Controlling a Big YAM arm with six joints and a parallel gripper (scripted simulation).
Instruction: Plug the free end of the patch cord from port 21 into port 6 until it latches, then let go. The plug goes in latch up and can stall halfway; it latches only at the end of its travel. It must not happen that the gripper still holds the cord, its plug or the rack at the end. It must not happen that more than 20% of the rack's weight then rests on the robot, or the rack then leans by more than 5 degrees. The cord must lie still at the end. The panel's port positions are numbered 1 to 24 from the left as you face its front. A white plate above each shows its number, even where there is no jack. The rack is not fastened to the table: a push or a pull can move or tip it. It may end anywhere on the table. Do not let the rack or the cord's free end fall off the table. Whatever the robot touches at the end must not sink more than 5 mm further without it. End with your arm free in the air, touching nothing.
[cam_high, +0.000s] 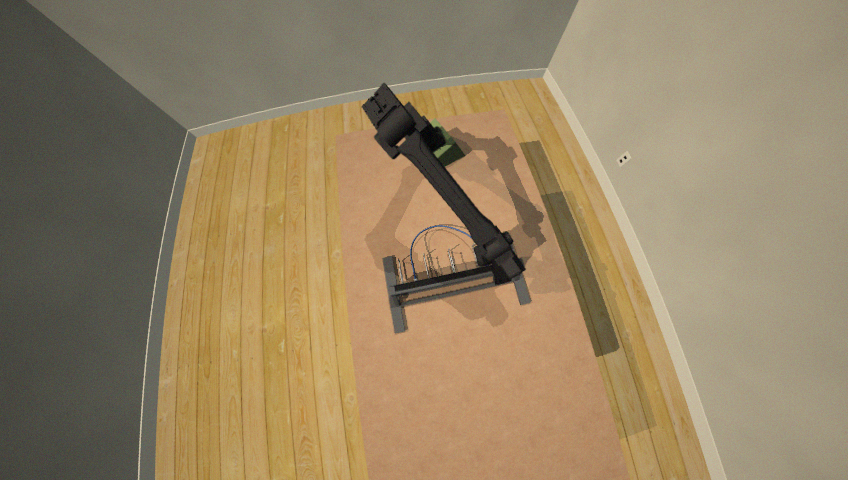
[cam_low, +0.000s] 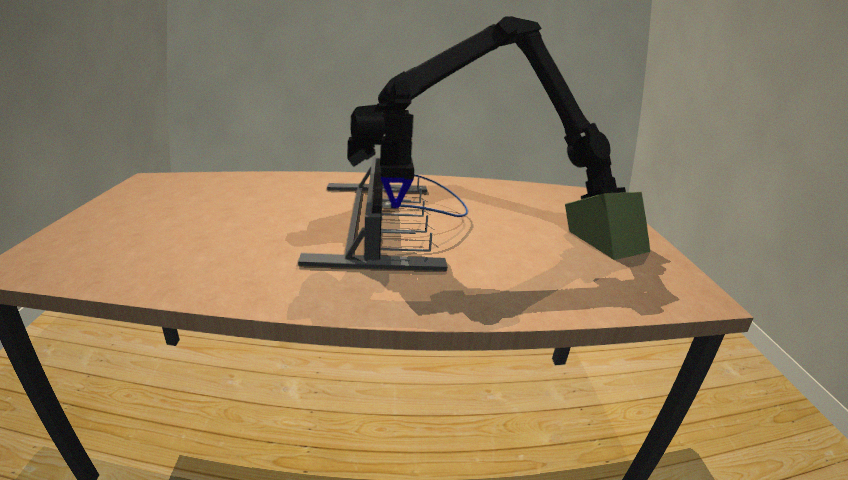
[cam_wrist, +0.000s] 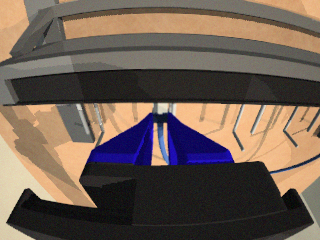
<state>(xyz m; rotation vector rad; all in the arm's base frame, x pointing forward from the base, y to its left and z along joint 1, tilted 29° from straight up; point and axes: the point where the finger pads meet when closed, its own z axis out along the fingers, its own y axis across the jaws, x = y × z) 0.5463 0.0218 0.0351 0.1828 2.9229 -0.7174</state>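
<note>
The plug lies 20 mm ahead of my hand.
</note>
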